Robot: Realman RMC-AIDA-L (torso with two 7-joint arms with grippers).
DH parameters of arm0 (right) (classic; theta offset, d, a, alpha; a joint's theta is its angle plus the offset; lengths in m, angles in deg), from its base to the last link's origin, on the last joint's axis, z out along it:
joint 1: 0 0.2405 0 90
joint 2: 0 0 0 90
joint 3: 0 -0.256 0 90
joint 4: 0 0 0 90
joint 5: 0 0.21 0 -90
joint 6: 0 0 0 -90
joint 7: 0 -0.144 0 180
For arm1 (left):
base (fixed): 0 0 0 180
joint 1: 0 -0.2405 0 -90
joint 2: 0 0 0 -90
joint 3: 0 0.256 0 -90
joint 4: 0 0 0 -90
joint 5: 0 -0.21 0 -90
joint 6: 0 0 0 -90
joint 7: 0 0.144 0 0
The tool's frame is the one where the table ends.
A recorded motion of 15 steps. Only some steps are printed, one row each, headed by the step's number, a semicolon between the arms.
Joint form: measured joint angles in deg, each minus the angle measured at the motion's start. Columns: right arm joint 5, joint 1, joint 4, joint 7, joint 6, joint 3, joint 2; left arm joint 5, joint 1, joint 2, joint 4, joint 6, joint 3, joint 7.
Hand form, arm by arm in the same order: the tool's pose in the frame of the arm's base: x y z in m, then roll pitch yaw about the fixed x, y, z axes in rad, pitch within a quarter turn. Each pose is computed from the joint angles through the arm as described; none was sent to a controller.
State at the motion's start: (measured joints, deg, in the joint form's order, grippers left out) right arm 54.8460 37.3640 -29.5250 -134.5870 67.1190 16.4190 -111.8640; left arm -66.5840 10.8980 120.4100 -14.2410 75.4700 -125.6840 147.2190
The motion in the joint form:
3: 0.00 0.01 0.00 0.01 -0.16 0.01 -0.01; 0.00 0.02 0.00 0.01 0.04 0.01 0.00
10: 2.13 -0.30 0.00 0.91 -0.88 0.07 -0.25; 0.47 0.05 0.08 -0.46 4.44 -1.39 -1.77
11: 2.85 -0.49 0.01 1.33 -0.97 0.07 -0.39; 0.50 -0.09 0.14 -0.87 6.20 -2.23 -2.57
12: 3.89 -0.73 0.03 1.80 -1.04 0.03 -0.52; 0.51 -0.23 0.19 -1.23 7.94 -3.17 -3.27
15: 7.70 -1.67 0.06 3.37 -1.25 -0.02 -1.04; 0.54 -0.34 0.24 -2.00 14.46 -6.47 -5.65
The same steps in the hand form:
3: 0.3226 0.4003 0.0741 -2.9109 -0.8253 1.3781; -0.3569 0.2393 -0.0351 -2.2712 -0.7335 0.1982
10: 0.3227 0.4013 0.0758 -2.8852 -0.8540 1.3602; -0.3475 0.2405 -0.0267 -2.2423 -0.8074 0.1361
11: 0.3229 0.4008 0.0757 -2.8755 -0.8617 1.3545; -0.3445 0.2404 -0.0224 -2.2240 -0.8357 0.1073
12: 0.3231 0.4004 0.0762 -2.8586 -0.8729 1.3433; -0.3417 0.2400 -0.0179 -2.2019 -0.8620 0.0758
15: 0.3243 0.3983 0.0781 -2.7921 -0.9113 1.2950; -0.3313 0.2382 -0.0021 -2.1133 -0.9501 -0.0578

